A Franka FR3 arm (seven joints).
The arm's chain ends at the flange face. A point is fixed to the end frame.
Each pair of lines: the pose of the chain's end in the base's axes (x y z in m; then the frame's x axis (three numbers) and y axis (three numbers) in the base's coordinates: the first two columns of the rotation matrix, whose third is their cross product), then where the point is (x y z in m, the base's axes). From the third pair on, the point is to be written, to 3 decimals.
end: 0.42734 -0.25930 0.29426 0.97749 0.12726 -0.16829 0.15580 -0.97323 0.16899
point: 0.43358 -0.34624 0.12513
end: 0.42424 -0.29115 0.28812 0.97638 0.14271 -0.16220 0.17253 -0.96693 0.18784
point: 0.43361 -0.38096 0.12065
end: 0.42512 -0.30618 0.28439 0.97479 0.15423 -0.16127 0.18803 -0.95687 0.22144
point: 0.437 -0.401 0.120
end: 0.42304 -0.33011 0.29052 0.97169 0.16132 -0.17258 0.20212 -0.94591 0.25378
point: 0.435 -0.431 0.130
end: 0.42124 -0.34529 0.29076 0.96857 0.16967 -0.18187 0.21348 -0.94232 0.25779
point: 0.433 -0.447 0.130
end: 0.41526 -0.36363 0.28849 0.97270 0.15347 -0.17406 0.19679 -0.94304 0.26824
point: 0.427 -0.467 0.129
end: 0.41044 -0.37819 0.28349 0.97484 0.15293 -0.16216 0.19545 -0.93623 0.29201
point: 0.425 -0.485 0.127
